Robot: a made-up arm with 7 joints. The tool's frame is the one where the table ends. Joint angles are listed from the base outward.
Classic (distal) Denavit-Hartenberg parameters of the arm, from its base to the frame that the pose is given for. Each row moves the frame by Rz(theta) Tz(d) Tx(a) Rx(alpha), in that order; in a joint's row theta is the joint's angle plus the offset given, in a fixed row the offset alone. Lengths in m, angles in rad.
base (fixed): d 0; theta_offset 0; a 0; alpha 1.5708
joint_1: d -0.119; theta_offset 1.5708; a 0; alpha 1.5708
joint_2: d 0; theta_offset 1.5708; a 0; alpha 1.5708
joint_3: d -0.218; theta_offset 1.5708; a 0; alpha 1.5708
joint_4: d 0; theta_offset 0; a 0; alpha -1.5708
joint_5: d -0.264; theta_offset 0; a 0; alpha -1.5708
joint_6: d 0; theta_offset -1.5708; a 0; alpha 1.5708
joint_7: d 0; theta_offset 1.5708; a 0; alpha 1.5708
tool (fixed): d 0; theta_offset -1.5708; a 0; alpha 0
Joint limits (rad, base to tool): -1.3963..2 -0.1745..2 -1.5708..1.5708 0..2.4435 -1.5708..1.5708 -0.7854..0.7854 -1.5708..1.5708
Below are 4 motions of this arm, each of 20 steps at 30 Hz.
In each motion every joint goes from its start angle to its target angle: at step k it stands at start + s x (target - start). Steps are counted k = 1, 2, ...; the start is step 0. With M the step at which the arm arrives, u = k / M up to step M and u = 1 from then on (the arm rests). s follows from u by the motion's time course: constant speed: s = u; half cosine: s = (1 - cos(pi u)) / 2; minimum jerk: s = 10 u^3 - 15 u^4 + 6 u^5.
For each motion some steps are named. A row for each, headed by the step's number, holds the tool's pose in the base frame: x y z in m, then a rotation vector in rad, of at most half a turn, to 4 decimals.
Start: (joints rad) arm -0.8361 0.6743 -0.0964 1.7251 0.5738 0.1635 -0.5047
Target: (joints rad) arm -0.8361 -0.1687 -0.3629 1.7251 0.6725 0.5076 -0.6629
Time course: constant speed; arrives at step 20
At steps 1, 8, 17, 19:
1: 0.0551 0.2008 -0.2997 0.3537 -0.6302 0.0399
8: 0.0341 0.1281 -0.3135 0.1911 -0.4156 0.2551
17: 0.0369 0.0288 -0.3001 -0.0783 -0.1698 0.4615
19: 0.0421 0.0080 -0.2923 -0.1461 -0.1225 0.4970

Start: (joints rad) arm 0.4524 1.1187 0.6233 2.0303 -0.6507 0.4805 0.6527
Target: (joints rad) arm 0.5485 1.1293 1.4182 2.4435 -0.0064 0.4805 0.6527
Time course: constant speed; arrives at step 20
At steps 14, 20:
14: -0.0080 0.2305 0.1624 1.8851 -1.9694 -0.2680
20: -0.0535 0.2049 0.1371 2.0106 -2.1660 -0.2438

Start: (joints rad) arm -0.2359 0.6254 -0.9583 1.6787 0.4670 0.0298 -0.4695
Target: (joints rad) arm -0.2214 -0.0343 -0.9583 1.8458 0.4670 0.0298 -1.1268
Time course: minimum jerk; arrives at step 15
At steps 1, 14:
1: 0.0815 0.0553 -0.3067 -0.2015 -0.9195 -0.4211
14: 0.1119 -0.0936 -0.1683 -0.2374 -1.0426 0.4432

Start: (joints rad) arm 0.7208 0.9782 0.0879 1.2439 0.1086 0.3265 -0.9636
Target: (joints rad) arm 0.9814 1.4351 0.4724 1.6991 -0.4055 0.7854 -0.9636
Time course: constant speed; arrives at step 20
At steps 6, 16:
6: 0.2279 0.3826 0.1325 2.0235 -1.5774 0.9877
16: 0.1039 0.3447 0.2263 -2.3932 1.3449 -1.3232

